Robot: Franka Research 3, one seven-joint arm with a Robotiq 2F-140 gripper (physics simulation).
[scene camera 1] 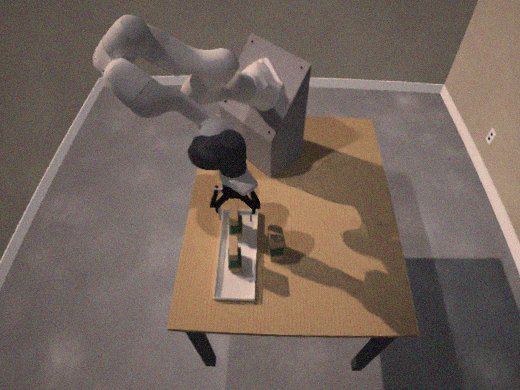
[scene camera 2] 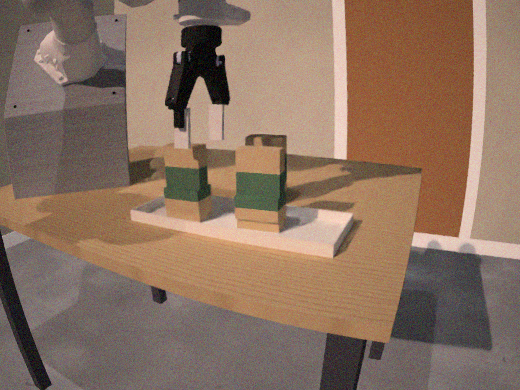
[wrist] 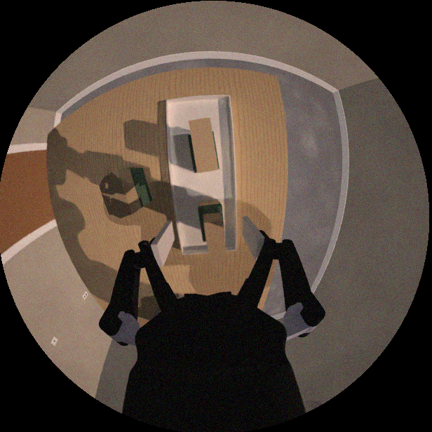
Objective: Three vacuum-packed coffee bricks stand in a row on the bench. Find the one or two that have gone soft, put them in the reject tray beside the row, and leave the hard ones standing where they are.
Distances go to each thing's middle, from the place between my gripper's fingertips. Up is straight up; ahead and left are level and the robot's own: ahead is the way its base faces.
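There is the white reject tray (scene camera 2: 319, 232), and I find that the tray is 70 mm ahead of my hand, 20 mm to the right of it and 130 mm below it.
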